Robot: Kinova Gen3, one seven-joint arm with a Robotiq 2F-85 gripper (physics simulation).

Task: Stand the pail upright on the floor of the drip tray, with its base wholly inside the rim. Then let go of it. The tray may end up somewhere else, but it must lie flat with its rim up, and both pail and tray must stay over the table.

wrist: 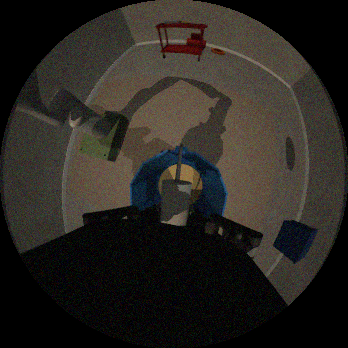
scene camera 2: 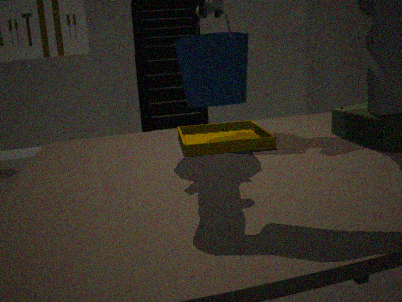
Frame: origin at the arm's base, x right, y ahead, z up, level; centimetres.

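Where they show: gripper, fingertip midpoint: [wrist: 175,209] [scene camera 2: 210,17]; arm's base, link origin: [wrist: 102,129] [scene camera 2: 386,110].
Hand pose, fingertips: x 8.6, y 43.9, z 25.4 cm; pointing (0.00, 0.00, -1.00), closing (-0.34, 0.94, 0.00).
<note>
Each offset is from my fingertips to the top centre of the thing. "*": to the spot under its first point.
The blue pail {* dx -9.1, dy +0.3, dz -13.0 cm} [scene camera 2: 215,70] [wrist: 216,182] hangs in the air above the yellow drip tray {dx +1.7, dy -1.5, dz -30.4 cm} [scene camera 2: 230,146], with a gap between its base and the tray. The pail leans slightly in the scene view. The tray lies flat on the table with its rim up; its floor shows in the scene view. In the wrist view I look down into the pail, and the tray cannot be made out. My gripper [scene camera 2: 212,9] [wrist: 175,209] is shut on the pail's handle, at its pale grip, above the pail's mouth. The fingertips are partly cut off at the top of the scene view. How well the pail is centred over the tray is hard to tell.
A green base block [scene camera 2: 357,125] [wrist: 95,145] stands right of the tray in the scene view. The table's dark front edge [scene camera 2: 300,280] crosses the lower right. A pale object [scene camera 2: 20,153] is at the left. A red cart [wrist: 181,25] and a blue box [wrist: 294,240] stand beyond the table.
</note>
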